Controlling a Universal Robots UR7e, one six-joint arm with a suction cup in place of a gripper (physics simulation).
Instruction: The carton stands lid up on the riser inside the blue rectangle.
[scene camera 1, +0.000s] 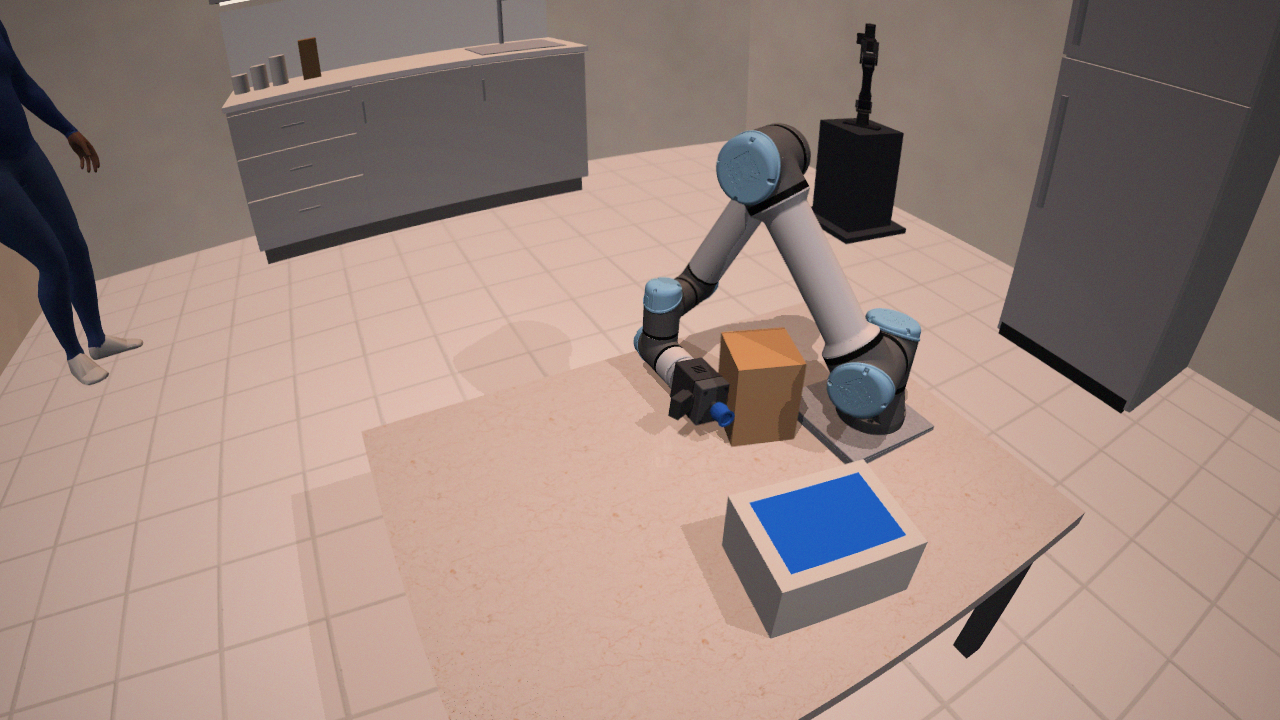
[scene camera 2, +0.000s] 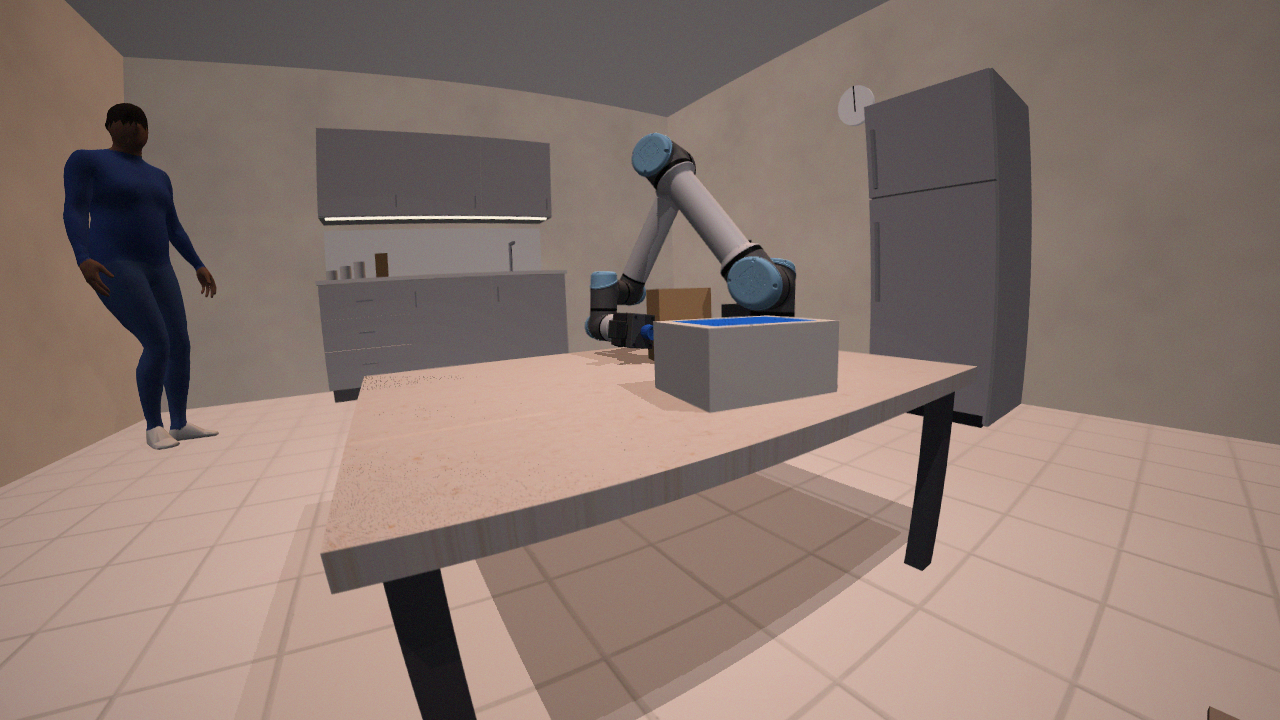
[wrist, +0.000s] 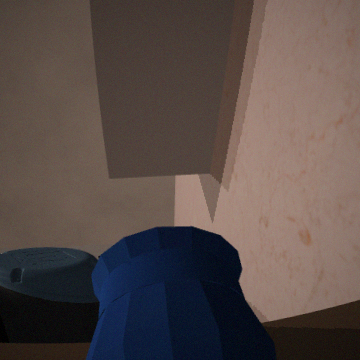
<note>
The suction cup holds nothing. The cup is 11 cm from the middle of a brown carton, level with it. The table carries a grey riser.
</note>
